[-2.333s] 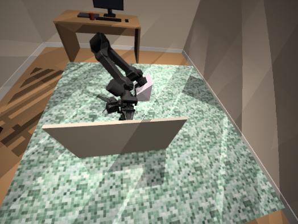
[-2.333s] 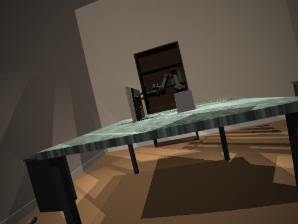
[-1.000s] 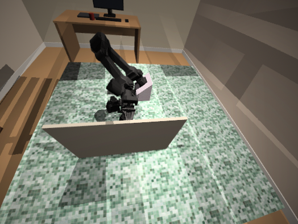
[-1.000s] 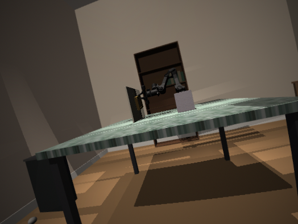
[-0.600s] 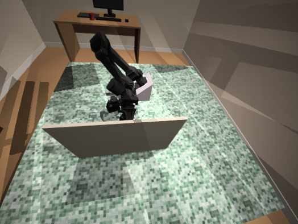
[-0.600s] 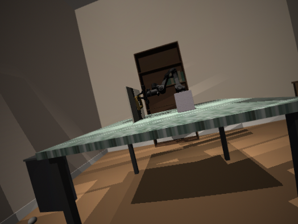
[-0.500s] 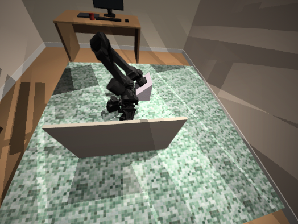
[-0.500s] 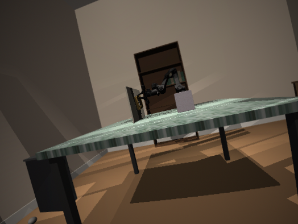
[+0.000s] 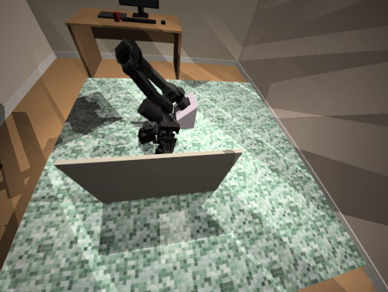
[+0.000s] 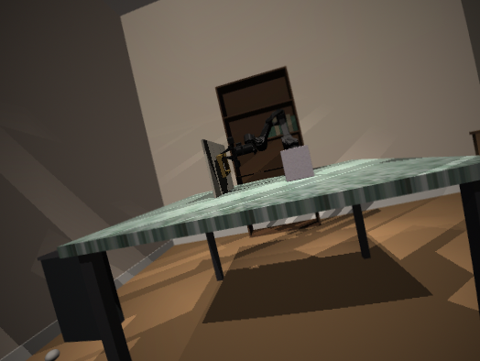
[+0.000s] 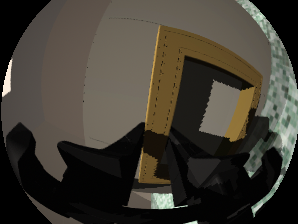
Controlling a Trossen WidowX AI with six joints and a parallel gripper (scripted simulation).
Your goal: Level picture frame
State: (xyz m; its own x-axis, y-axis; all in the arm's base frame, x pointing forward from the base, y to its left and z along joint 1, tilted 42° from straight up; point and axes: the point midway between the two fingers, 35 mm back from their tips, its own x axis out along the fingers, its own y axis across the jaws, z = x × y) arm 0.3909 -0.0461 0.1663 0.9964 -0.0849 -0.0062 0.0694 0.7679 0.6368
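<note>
Now: gripper tip 10 mm to the left of the gold picture frame and 50 mm above it. From my gripper tip the other things lie so: grey wall panel (20 mm ahead, 20 mm to the right, 70 mm below).
</note>
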